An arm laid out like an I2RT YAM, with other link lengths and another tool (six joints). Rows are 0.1 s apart.
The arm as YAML. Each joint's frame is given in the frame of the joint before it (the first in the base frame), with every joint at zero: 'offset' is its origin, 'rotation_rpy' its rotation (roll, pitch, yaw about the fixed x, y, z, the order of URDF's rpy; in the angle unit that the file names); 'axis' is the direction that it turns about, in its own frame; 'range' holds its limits. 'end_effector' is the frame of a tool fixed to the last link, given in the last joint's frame.
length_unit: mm
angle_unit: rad
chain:
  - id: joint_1
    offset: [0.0, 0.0, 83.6]
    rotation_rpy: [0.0, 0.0, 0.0]
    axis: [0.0, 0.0, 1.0]
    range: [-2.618, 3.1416]
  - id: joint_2
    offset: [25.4, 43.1, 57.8]
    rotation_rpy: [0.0, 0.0, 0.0]
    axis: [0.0, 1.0, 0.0]
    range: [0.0, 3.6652]
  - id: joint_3
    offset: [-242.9, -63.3, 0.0]
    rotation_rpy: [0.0, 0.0, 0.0]
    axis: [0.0, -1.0, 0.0]
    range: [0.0, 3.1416]
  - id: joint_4
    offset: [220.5, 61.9, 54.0]
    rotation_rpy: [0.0, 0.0, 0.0]
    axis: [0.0, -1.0, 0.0]
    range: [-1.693, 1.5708]
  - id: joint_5
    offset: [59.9, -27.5, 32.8]
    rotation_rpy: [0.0, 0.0, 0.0]
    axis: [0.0, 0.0, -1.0]
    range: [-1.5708, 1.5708]
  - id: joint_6
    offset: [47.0, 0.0, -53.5]
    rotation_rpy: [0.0, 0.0, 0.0]
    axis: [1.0, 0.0, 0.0]
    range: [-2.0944, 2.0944]
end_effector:
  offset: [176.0, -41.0, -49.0]
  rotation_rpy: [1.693, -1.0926, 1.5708]
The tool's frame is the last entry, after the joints.
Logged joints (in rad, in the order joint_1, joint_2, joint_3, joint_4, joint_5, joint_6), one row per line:
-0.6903 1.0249 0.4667 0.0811 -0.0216 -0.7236
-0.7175 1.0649 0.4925 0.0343 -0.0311 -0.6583
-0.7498 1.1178 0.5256 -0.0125 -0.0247 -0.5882
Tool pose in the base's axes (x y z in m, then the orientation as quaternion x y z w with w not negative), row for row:
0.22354 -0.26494 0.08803 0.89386 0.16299 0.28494 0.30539
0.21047 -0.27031 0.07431 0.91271 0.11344 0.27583 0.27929
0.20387 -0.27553 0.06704 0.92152 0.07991 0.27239 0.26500
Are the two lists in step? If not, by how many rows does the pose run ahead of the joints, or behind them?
The pose runs 2 rows ahead of the joints: the pose in row i belongs to the joints in row i + 2.
